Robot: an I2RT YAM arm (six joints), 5 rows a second.
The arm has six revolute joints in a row. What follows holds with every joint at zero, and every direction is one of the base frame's.
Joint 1 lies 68 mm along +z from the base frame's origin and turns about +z.
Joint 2 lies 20 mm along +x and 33.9 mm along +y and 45.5 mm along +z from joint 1 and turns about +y.
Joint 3 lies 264 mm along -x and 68.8 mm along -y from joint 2 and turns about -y.
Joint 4 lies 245 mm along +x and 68.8 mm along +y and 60 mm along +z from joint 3 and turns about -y.
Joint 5 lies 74 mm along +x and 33.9 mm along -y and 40.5 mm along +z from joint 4 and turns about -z.
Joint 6 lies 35.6 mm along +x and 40.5 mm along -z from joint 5 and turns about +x.
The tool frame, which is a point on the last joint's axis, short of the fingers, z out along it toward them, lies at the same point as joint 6; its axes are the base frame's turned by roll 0, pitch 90 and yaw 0 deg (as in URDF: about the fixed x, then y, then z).
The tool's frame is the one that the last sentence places.
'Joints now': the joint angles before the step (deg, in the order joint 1, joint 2, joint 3, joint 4, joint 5, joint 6). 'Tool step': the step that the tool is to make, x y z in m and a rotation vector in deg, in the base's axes. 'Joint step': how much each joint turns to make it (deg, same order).
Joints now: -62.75 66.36 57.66 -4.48 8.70 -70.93
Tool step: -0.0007 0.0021 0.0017 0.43 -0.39 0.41
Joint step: 0.00 -0.43 0.25 -0.96 -0.52 0.44
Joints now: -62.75 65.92 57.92 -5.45 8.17 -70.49
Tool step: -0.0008 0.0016 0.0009 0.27 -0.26 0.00
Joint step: -0.01 -0.36 0.07 -0.60 -0.09 0.35
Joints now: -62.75 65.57 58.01 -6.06 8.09 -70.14
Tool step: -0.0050 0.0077 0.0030 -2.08 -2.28 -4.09
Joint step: 0.35 -2.28 -1.66 1.92 4.11 2.02
